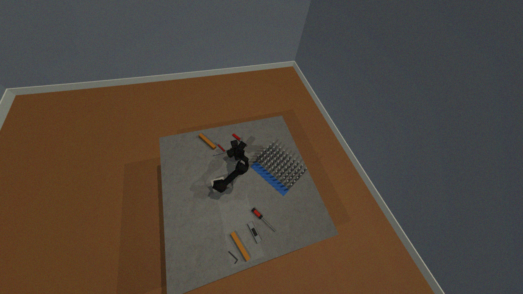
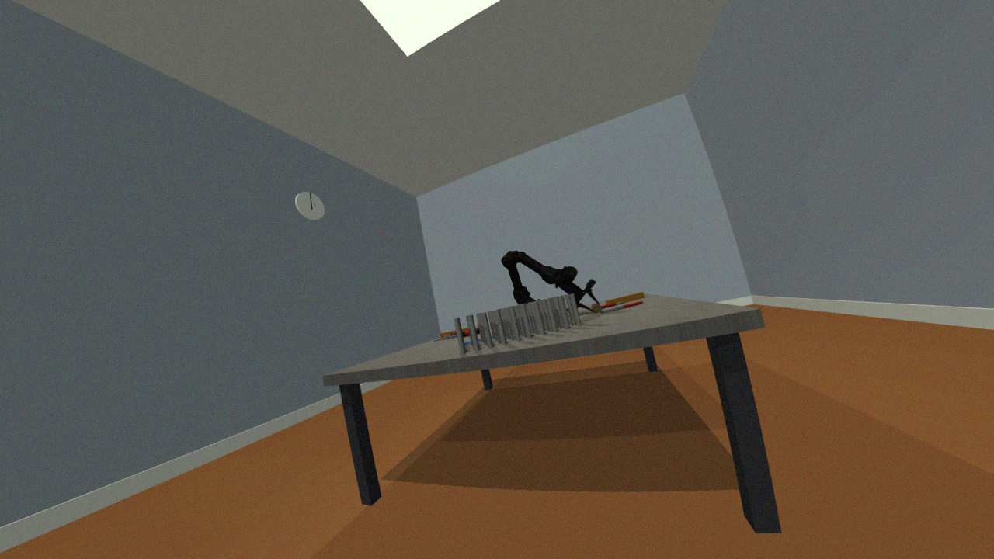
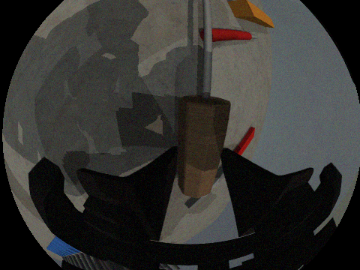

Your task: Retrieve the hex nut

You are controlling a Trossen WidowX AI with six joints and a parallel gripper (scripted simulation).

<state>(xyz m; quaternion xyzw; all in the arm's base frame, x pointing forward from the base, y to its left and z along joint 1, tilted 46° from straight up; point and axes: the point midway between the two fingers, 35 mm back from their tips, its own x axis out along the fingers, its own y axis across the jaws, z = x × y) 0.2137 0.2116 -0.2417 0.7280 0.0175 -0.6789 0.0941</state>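
Right now my gripper tip is 110 mm past the hook tool, 10 mm to the left of it and 10 mm above it. Round my gripper tip: blue taped strip 250 mm ahead, 360 mm to the right, 20 mm below; dark flat tool 770 mm to the right; thin red tool 150 mm behind, 80 mm to the left, 10 mm below.
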